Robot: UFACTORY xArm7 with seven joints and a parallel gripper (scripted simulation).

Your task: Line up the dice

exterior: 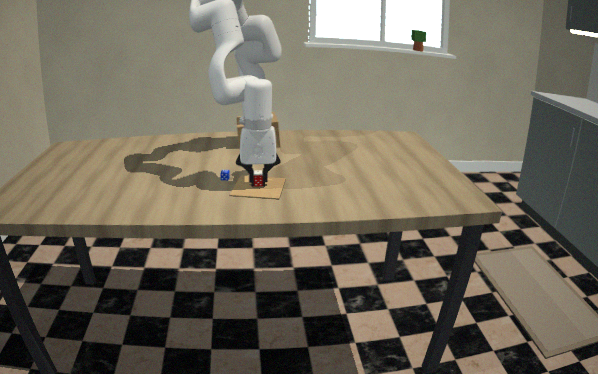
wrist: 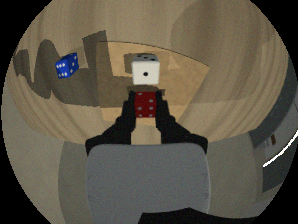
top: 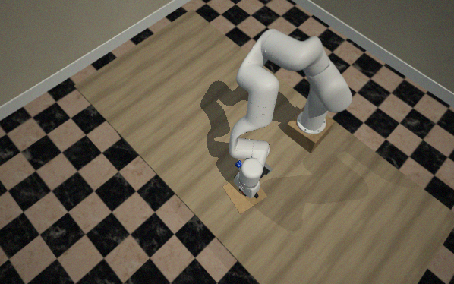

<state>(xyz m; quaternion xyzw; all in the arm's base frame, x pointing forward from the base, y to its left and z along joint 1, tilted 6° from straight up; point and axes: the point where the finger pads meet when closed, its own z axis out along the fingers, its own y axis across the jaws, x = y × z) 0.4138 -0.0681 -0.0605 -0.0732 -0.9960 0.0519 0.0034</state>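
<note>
My hand is 1 cm above the red die. From my hand the other things lie so: blue die: 8 cm behind, 9 cm to the right, 2 cm below; then white die: 5 cm behind, 1 cm to the left, 1 cm below; then tan mat: 3 cm below.
</note>
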